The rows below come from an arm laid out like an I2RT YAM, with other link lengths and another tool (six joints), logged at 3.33 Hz.
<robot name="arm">
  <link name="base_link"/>
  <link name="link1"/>
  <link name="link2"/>
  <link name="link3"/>
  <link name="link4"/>
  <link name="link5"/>
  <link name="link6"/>
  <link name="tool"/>
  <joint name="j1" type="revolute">
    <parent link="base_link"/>
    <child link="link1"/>
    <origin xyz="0 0 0.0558" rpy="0 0 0"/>
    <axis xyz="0 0 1"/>
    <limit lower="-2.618" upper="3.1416"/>
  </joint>
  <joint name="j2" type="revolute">
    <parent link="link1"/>
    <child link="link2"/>
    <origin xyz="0.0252 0.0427 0.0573" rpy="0 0 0"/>
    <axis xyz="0 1 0"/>
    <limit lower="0" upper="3.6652"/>
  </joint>
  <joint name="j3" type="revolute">
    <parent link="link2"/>
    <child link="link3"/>
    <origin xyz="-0.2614 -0.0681 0" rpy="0 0 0"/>
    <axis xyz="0 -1 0"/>
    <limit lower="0" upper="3.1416"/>
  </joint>
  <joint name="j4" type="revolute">
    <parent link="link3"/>
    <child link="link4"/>
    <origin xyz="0.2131 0.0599 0.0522" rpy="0 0 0"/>
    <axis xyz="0 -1 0"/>
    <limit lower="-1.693" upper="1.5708"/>
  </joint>
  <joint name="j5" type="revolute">
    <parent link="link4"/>
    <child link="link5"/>
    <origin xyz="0.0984 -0.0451 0.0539" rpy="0 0 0"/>
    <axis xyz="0 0 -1"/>
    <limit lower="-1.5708" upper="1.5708"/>
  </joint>
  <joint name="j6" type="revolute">
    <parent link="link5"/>
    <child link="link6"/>
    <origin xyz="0.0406 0 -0.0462" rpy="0 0 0"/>
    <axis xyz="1 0 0"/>
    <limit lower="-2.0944" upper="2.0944"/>
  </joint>
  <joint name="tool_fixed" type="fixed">
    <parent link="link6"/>
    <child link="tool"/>
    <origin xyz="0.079 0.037 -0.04" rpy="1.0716 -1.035 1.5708"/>
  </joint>
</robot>
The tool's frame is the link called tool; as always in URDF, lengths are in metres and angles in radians.
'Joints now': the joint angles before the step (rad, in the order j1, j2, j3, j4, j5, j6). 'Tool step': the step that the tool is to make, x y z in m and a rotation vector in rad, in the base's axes. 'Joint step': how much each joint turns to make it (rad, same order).
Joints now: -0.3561 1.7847 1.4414 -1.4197 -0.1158 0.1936
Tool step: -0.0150 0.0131 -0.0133 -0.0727 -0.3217 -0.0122
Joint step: 0.0075 -0.3337 -0.3807 0.3766 -0.0431 0.0185
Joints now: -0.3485 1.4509 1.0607 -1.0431 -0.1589 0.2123
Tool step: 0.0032 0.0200 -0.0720 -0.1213 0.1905 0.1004
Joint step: 0.1737 0.2094 -0.1038 0.1647 0.1706 0.0620
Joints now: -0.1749 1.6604 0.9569 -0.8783 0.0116 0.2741
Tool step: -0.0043 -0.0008 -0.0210 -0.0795 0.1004 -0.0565
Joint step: 0.0317 0.0854 -0.0027 -0.0039 0.0893 0.0935
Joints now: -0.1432 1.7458 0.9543 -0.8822 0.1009 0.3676
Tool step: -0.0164 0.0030 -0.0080 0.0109 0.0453 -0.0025
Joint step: 0.0001 0.0002 -0.0553 0.0089 -0.0046 0.0020
